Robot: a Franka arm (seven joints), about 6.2 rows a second.
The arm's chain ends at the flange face. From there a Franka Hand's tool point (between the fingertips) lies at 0.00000 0.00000 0.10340 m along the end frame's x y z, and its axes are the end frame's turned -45 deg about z.
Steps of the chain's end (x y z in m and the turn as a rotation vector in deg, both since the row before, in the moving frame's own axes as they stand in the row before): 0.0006 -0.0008 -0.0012 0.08 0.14 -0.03; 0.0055 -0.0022 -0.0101 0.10 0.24 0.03; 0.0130 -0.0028 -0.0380 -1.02 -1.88 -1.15
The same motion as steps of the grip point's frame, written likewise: 0.0013 -0.0001 -0.0012 -0.04 0.16 -0.03; 0.0059 0.0025 -0.0101 -0.10 0.24 0.03; 0.0075 0.0062 -0.0381 0.61 -2.05 -1.15
